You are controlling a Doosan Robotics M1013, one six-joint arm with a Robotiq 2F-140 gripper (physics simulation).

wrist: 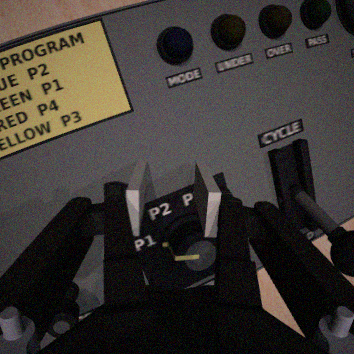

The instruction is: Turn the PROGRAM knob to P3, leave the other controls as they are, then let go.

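Note:
My gripper is here in my sight, and so is a grey control panel.

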